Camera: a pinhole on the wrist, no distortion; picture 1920 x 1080 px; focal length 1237.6 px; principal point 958.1 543.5 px. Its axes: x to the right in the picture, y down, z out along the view. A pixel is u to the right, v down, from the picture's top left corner.
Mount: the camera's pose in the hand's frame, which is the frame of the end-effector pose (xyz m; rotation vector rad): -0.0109 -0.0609 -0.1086 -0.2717 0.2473 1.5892
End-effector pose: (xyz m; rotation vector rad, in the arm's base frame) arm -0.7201 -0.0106 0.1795 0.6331 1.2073 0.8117
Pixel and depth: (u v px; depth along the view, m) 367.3 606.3 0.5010
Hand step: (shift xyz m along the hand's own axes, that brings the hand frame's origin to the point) -0.0393 -0.1262 0.4426
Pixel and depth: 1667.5 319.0 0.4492
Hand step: 0.0533 0.3306 0.2339
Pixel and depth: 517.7 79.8 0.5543
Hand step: 0.1912 -0.0610 0.4817
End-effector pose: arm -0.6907 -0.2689 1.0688 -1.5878 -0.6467 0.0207
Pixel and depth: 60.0 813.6 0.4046
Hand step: -0.0985 -0.2111 0.3683
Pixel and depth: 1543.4 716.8 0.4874
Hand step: -0.0963 0.3120 0.2774
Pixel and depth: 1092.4 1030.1 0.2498
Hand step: -0.1151 0.0419 0.1180
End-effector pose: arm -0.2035 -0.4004 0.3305 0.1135 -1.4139 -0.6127
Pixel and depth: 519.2 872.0 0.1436
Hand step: -0.0504 -0.0641 0.0434
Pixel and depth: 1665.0 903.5 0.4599
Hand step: -0.1622 0.3312 0.2403
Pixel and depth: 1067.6 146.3 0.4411
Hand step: 0.1202 0.1235 0.2975
